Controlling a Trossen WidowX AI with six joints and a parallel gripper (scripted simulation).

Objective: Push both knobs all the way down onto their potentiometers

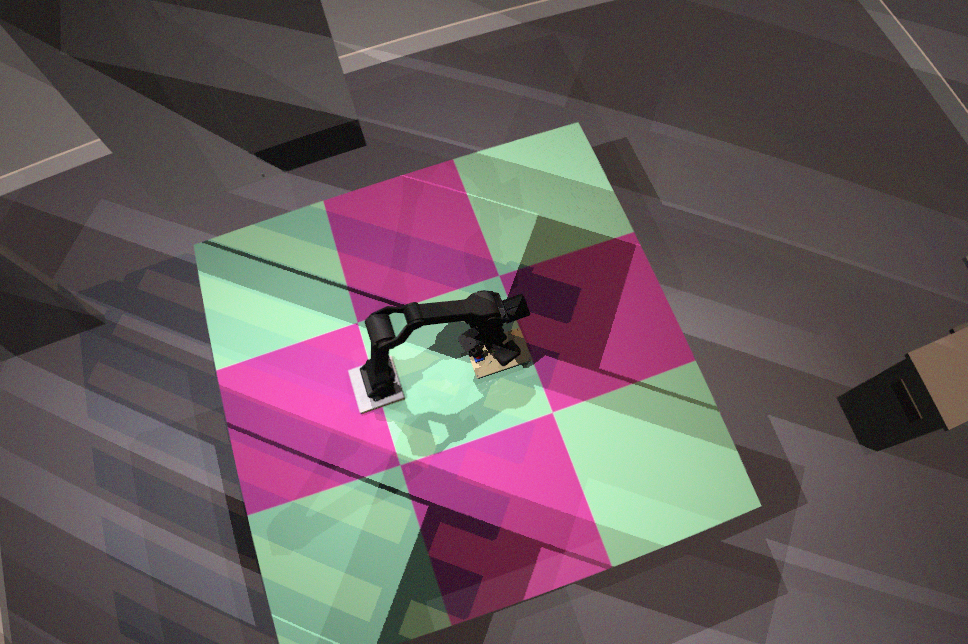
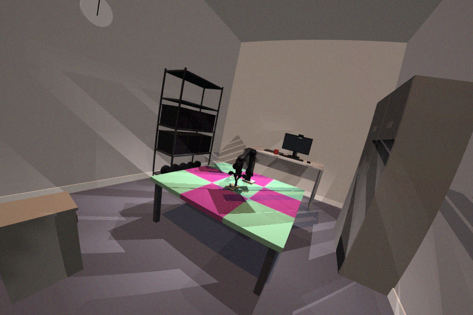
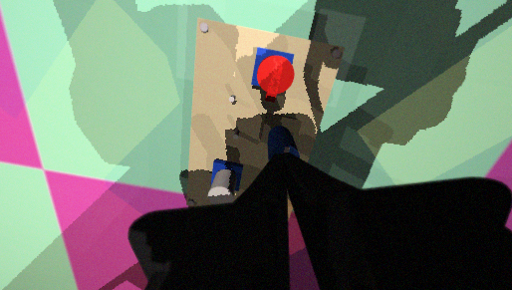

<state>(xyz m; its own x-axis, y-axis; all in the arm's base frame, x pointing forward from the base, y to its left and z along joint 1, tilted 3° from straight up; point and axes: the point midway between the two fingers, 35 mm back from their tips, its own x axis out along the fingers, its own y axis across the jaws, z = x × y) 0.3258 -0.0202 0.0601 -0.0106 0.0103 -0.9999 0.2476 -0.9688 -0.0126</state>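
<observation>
Right now my gripper tip is 1 cm above the dark blue knob. Also, from my gripper tip: red knob 4 cm behind, 1 cm to the right, 1 cm below.
</observation>
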